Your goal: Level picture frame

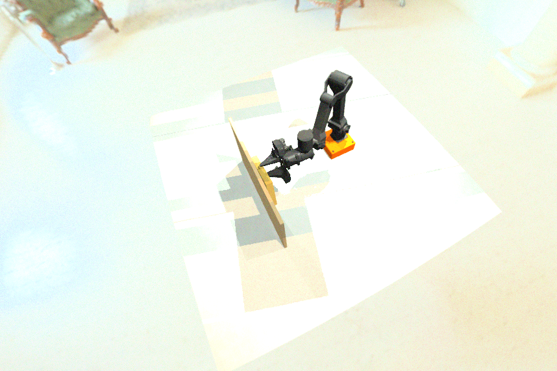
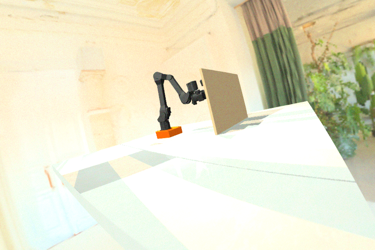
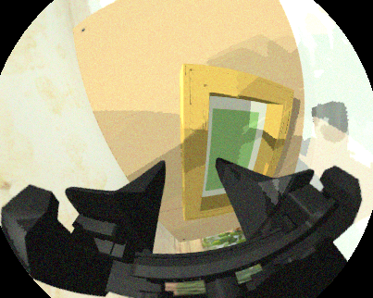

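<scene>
Now: gripper tip 10 mm short of the gold picture frame, 10 mm to the right of it and 50 mm above it. Also, from my gripper tip: tan wall panel: 20 mm ahead, 10 mm to the left, 60 mm below.
</scene>
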